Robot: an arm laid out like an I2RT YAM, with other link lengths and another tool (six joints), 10 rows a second.
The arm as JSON. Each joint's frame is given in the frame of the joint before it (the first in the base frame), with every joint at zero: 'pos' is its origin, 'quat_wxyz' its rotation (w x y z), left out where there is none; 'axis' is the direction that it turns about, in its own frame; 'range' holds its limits. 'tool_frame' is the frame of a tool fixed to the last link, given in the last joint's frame.
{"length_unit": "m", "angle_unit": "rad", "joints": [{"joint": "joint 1", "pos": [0.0, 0.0, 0.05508], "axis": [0.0, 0.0, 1.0], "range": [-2.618, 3.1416]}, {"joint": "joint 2", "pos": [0.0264, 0.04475, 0.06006], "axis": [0.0, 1.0, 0.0], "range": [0.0, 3.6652]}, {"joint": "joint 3", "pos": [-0.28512, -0.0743, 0.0], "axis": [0.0, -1.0, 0.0], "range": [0.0, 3.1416]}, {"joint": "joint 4", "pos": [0.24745, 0.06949, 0.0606], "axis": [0.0, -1.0, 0.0], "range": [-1.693, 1.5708]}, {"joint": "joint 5", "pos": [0.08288, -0.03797, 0.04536], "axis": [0.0, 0.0, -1.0], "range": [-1.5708, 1.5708]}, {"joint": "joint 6", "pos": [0.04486, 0.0, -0.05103], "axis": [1.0, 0.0, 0.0], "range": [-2.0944, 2.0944]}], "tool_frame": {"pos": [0.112, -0.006, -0.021], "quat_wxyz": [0.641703, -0.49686, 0.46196, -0.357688]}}
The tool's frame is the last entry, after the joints.
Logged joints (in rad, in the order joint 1, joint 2, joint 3, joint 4, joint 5, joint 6), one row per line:
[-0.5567 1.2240 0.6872 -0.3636 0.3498 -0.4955]
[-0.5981 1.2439 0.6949 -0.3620 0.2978 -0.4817]
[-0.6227 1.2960 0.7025 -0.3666 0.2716 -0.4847]
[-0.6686 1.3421 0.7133 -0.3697 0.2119 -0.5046]
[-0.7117 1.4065 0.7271 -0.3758 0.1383 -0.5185]
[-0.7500 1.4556 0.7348 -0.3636 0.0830 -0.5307]
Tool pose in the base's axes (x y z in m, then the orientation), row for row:
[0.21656 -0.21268 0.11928 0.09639 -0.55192 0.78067 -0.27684]
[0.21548 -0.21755 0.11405 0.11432 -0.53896 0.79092 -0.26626]
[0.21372 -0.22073 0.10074 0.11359 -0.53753 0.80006 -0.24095]
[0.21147 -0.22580 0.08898 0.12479 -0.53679 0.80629 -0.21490]
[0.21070 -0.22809 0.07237 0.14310 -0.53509 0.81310 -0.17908]
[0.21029 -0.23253 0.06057 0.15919 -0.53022 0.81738 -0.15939]
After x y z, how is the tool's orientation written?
As a quaternion, w x y z.
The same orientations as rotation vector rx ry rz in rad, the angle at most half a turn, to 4 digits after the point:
[-1.6350 2.3126 -0.8201]
[-1.5801 2.3187 -0.7806]
[-1.5765 2.3465 -0.7067]
[-1.5643 2.3496 -0.6262]
[-1.5432 2.3451 -0.5165]
[-1.5155 2.3363 -0.4556]

